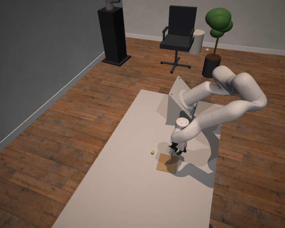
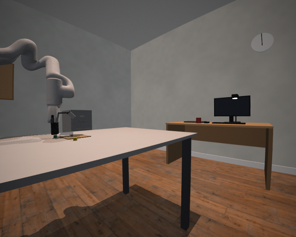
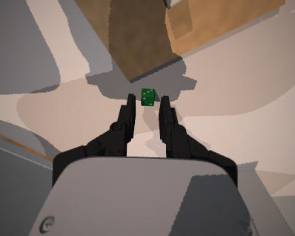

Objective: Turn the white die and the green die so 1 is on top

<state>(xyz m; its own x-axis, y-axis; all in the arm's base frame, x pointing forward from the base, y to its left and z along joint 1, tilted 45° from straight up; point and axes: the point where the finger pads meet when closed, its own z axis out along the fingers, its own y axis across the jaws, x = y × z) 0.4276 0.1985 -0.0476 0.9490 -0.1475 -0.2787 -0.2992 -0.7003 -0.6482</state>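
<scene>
The green die lies 30 mm below my hand. The rest, counted from my hand: mat 110 mm ahead, 40 mm to the right, 40 mm below; then white die 80 mm ahead, 40 mm to the right, 30 mm below; then yellow die 170 mm to the right, 80 mm ahead, 30 mm below.
</scene>
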